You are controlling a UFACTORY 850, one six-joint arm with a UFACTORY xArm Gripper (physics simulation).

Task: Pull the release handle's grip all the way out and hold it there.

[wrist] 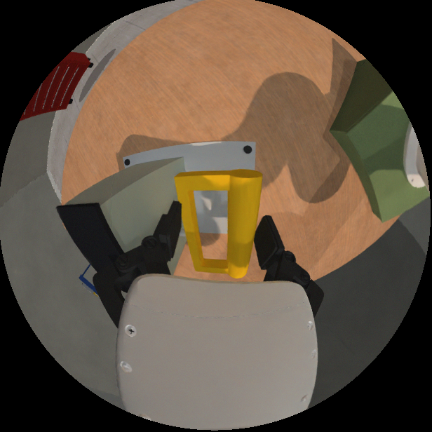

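The release handle's yellow grip (243, 225) stands upright in the middle of the wrist view, a round bar joined to a rectangular loop. Behind it lies a light grey plate (215, 155) with dark bolts at its corners. My gripper (221, 220) is shut on the grip across its width. The left finger is against the loop's side and the right finger is close along the round bar. The exact contact at the right finger is hard to see. How far the grip stands out from the plate cannot be told from this view.
A pale grey-green block (142, 200) with a black end is beside the left finger. A green angular bin (372, 145) stands at the right, holding a white object (414, 160). A red slatted object (57, 87) is at the upper left, beyond the wooden table top (200, 75).
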